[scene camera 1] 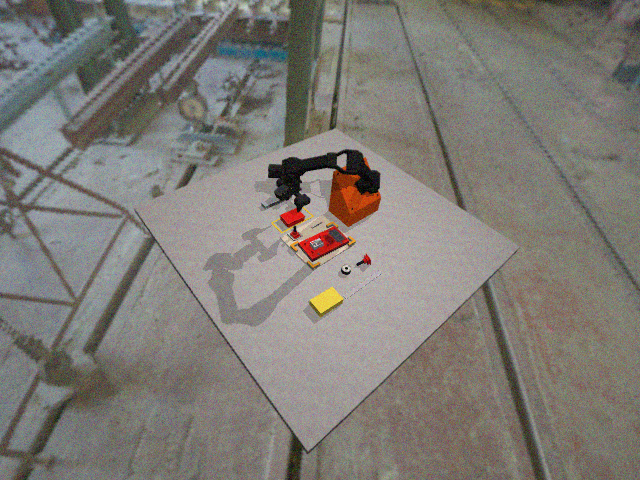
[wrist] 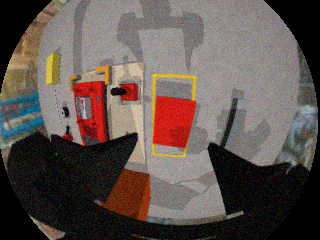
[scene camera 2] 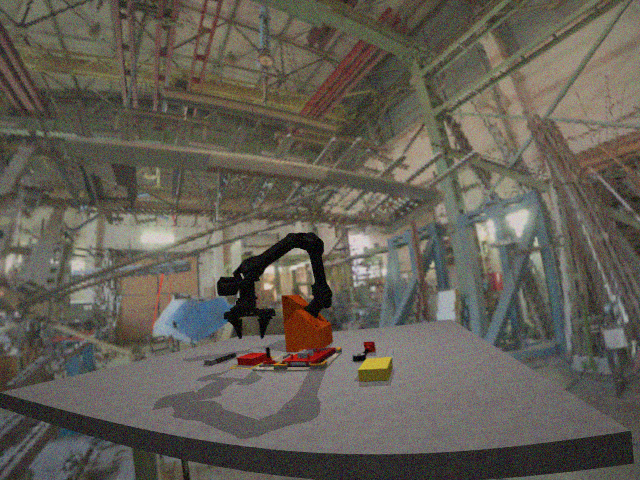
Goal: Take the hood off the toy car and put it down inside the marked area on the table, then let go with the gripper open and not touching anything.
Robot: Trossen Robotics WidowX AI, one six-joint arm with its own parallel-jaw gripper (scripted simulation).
The gripper is open, with nothing in its grasp. Also in view: a red toy car, a red hood, a yellow block and a dark bar.
The gripper also shows in the wrist view.
